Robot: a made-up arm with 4 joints.
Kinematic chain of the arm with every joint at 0, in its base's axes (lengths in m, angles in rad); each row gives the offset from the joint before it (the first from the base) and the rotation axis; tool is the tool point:
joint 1: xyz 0 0 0.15 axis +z
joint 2: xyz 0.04 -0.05 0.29 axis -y
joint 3: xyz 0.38 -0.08 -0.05 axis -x
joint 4: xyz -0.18 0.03 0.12 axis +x
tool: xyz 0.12 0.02 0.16
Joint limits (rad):
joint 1: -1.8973..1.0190
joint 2: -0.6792..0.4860
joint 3: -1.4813..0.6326
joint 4: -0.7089..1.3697
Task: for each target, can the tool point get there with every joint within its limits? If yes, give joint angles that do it. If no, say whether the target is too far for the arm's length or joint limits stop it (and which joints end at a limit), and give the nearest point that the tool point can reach.
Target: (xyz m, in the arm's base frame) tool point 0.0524 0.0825 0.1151
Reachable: no: joint limits stop it (at a limit: joint 2, joint 3, joint 4) | nearest point 0.1832 0.2885 0.2747 | short by 0.292 m
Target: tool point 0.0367 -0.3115 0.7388
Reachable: yes | joints -1.1218 0.2389 -0.3352 -0.4554
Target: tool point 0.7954 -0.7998 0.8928
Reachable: no: too far | nearest point 0.3624 -0.3644 0.6042 | short by 0.678 m
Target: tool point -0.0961 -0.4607 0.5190
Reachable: yes | joints -1.2421 -0.3287 -0.2511 0.6149
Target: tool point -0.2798 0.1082 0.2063
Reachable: no: joint limits stop it (at a limit: joint 1, joint 2, joint 3, joint 4) | nearest point -0.3564 -0.0803 0.1169 | short by 0.222 m
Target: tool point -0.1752 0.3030 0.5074
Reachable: no: joint limits stop it (at a limit: joint 1, joint 3, joint 4) | nearest point 0.0636 0.3427 0.5923 | short by 0.257 m
